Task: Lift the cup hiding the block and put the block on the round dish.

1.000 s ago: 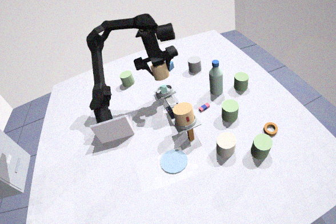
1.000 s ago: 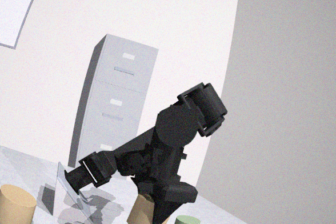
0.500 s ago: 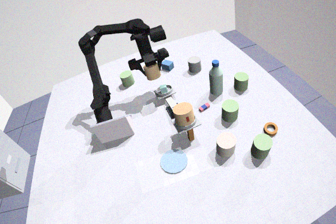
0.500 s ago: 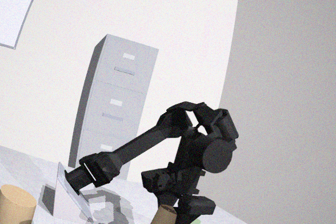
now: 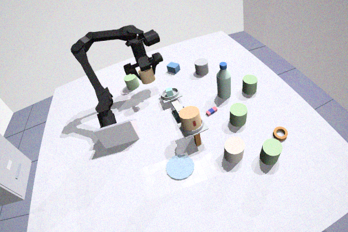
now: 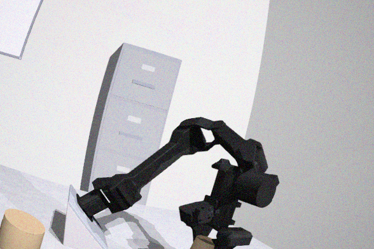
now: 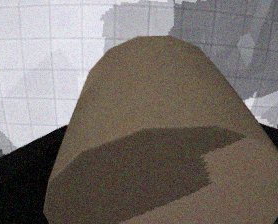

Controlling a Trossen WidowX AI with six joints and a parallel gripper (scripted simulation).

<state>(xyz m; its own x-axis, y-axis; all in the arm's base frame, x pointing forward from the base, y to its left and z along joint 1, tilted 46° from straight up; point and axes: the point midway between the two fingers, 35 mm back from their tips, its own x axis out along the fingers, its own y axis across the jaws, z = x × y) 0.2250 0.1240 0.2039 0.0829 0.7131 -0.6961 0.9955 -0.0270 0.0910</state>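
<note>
Now: gripper tip 7 cm short of the teal block, 12 cm to the left of it and 4 cm above it. Round my gripper tip: grey cylinder: 30 cm ahead, 1 cm to the right, 4 cm below; eraser: 20 cm ahead, 29 cm to the right, 7 cm below; grey balance: 8 cm ahead, 25 cm to the right, 4 cm below.
</note>
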